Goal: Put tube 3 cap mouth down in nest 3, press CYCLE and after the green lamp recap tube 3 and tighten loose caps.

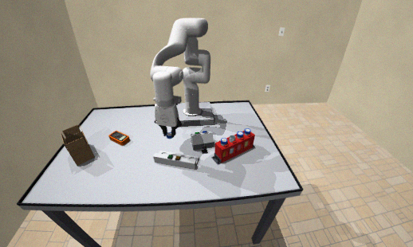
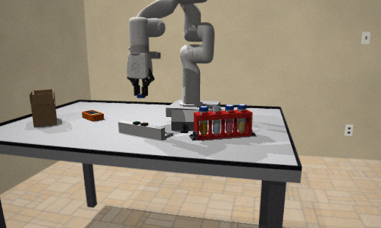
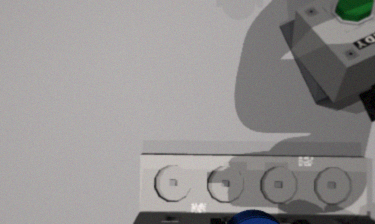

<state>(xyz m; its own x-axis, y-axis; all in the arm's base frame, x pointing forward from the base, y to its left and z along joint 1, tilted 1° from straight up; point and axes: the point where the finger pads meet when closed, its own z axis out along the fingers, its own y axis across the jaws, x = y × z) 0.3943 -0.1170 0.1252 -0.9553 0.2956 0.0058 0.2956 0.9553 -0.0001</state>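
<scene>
The blue key is 13 cm behind my hand, 18 cm to the left of it and 11 cm below it. Round my hand: green key (12 cm behind, 14 cm to the left, 11 cm below); then grey key housing (11 cm behind, 16 cm to the left, 12 cm below); then orange device (18 cm behind, 35 cm to the right, 16 cm below).
</scene>
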